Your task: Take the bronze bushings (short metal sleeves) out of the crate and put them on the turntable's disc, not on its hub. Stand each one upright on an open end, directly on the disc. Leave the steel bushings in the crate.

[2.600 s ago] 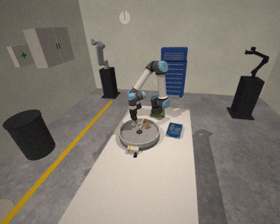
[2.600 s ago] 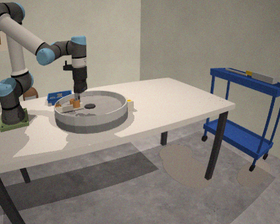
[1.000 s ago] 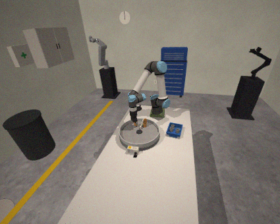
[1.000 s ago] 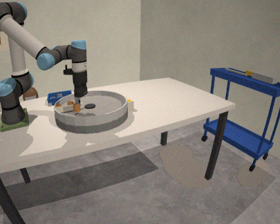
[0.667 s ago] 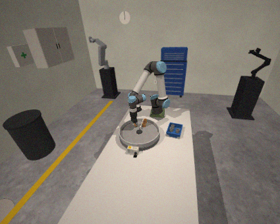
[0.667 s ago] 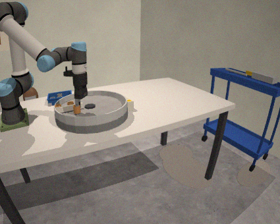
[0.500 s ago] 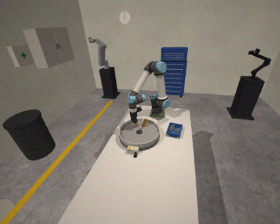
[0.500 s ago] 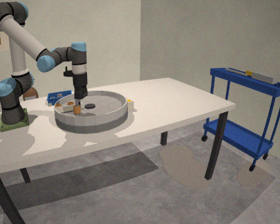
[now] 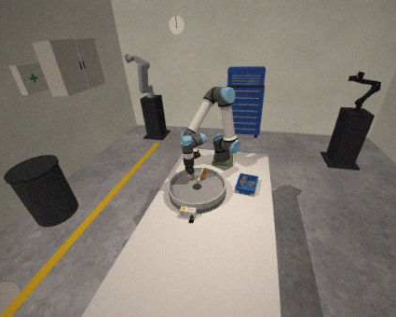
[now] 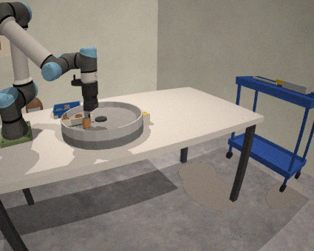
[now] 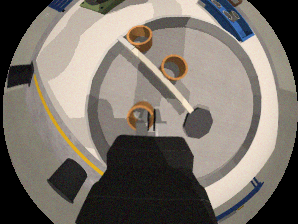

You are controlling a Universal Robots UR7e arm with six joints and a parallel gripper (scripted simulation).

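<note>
Right now my hand is 8 cm short of the grey turntable, 5 cm to the right of it and 4 cm above it. From my hand the other things lie so: blue crate (41 cm to the left, 7 cm below, 5 cm behind).
</note>
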